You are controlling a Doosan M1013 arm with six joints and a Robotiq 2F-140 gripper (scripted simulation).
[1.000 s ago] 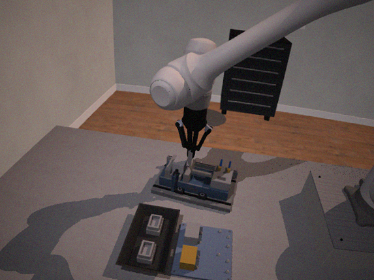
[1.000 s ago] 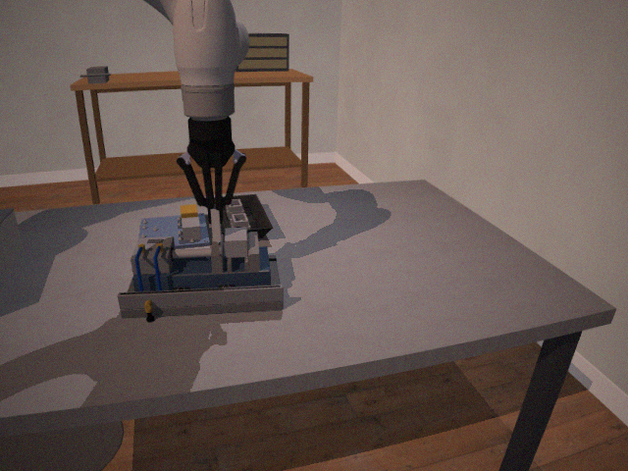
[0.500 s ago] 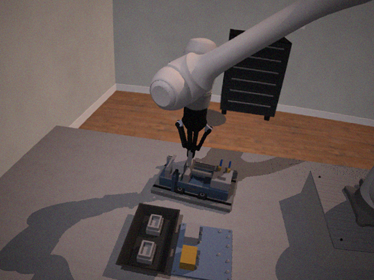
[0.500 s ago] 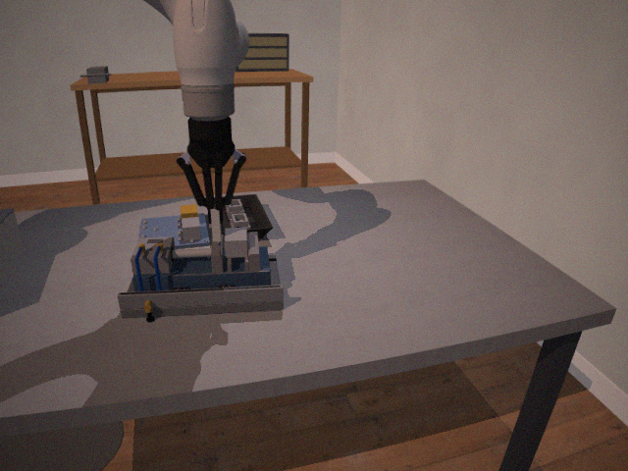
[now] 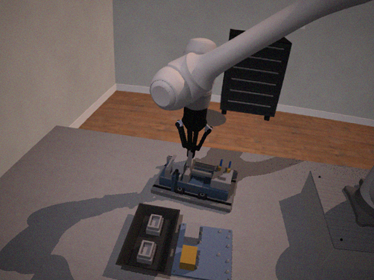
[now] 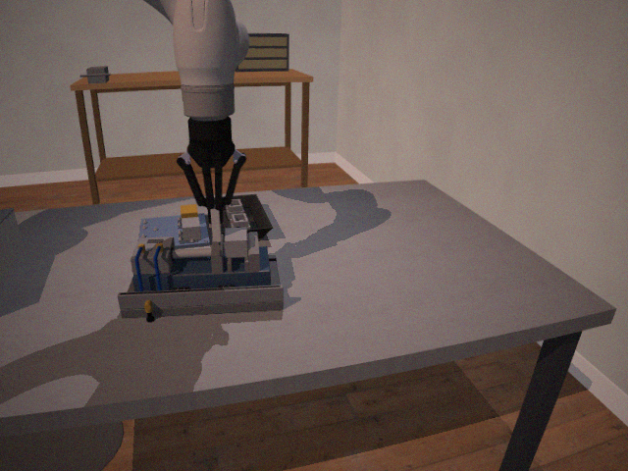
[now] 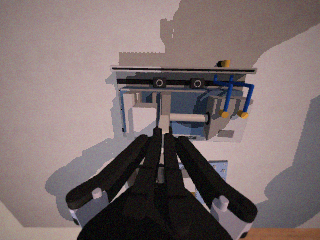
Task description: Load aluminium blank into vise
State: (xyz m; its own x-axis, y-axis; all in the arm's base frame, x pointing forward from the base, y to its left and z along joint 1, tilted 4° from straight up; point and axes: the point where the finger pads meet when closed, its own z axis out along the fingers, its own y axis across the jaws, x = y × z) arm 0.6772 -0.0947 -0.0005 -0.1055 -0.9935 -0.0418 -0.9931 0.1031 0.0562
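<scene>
Right now the blue vise is 3 cm behind my hand and 10 cm below it. From my hand the other things lie so: brass blank 6 cm behind, 33 cm to the left, 12 cm below; then aluminium blank 5 cm behind, 24 cm to the left, 12 cm below; then infeed plate 10 cm behind, 29 cm to the left, 14 cm below.
</scene>
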